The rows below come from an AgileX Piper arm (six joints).
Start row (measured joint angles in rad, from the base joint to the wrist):
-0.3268, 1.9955, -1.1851, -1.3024, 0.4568, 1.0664
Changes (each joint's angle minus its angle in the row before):
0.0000, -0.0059, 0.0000, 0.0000, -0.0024, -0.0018
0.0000, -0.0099, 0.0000, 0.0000, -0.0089, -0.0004
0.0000, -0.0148, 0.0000, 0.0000, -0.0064, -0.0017
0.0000, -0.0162, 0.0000, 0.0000, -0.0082, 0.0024
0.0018, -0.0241, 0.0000, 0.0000, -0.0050, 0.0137
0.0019, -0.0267, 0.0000, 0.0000, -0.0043, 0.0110
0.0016, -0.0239, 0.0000, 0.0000, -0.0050, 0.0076
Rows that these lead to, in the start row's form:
-0.3268, 1.9896, -1.1851, -1.3024, 0.4544, 1.0646
-0.3268, 1.9797, -1.1851, -1.3024, 0.4455, 1.0642
-0.3268, 1.9649, -1.1851, -1.3024, 0.4391, 1.0625
-0.3268, 1.9487, -1.1851, -1.3024, 0.4309, 1.0649
-0.3250, 1.9246, -1.1851, -1.3024, 0.4259, 1.0786
-0.3231, 1.8979, -1.1851, -1.3024, 0.4216, 1.0896
-0.3215, 1.8740, -1.1851, -1.3024, 0.4166, 1.0972

